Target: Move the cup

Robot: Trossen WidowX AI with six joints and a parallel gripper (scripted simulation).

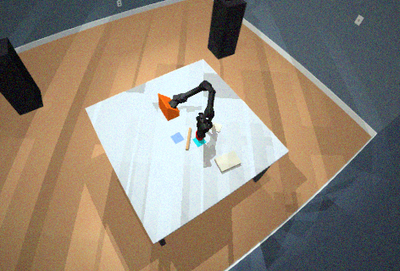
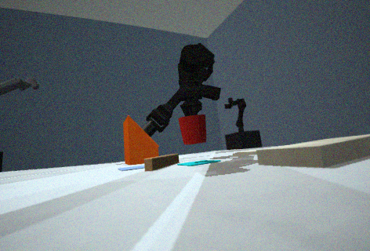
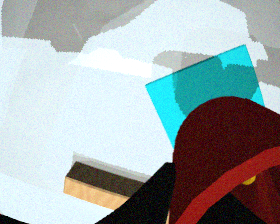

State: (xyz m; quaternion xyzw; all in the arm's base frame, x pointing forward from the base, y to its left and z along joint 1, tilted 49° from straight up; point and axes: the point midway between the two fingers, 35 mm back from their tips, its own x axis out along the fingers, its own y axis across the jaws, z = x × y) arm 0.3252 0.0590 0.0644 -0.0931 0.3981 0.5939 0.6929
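Now: the cyan pad 10 cm below my gripper tip, 3 cm ahead of it and 1 cm to the right of it. The rest, counted from my gripper tip: wooden stick (9 cm to the right, 8 cm below, 3 cm behind); red cup (3 cm ahead, 2 cm to the right).
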